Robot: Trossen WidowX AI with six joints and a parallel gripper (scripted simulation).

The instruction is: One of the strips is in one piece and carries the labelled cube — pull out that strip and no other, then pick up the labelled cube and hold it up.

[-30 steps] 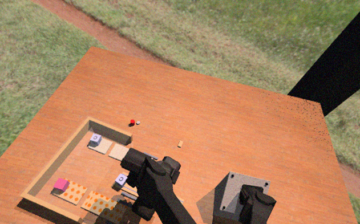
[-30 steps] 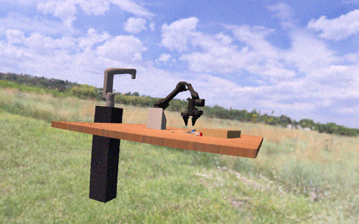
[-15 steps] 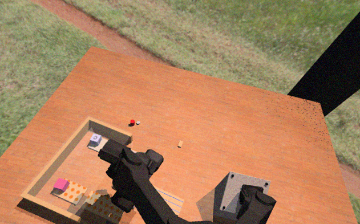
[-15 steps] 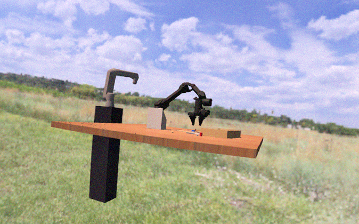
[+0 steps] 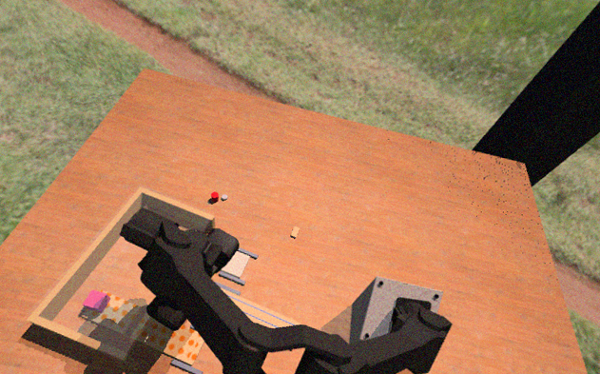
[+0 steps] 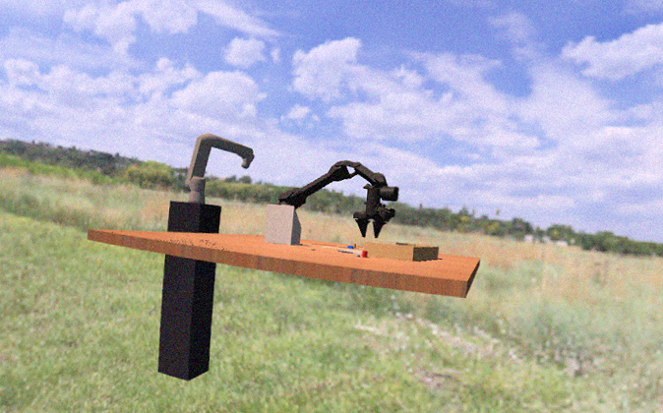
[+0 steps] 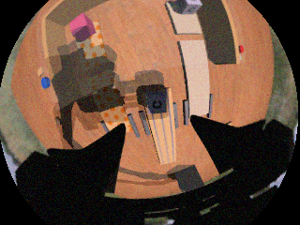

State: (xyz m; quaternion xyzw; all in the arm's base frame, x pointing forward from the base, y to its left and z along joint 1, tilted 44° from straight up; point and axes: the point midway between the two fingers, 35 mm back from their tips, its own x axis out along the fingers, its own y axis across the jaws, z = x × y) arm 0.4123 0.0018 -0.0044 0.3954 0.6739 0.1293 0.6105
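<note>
Now: the blue-striped strip 9 cm behind my gripper tip, 1 cm to the left of it and 6 cm below it. From my gripper tip the other things lie so: orange-dotted strip 4 cm ahead, 8 cm to the left, 6 cm below; red piece 4 cm ahead, 26 cm to the right, 5 cm below; plain beige strip 11 cm to the right, 6 cm below.
</note>
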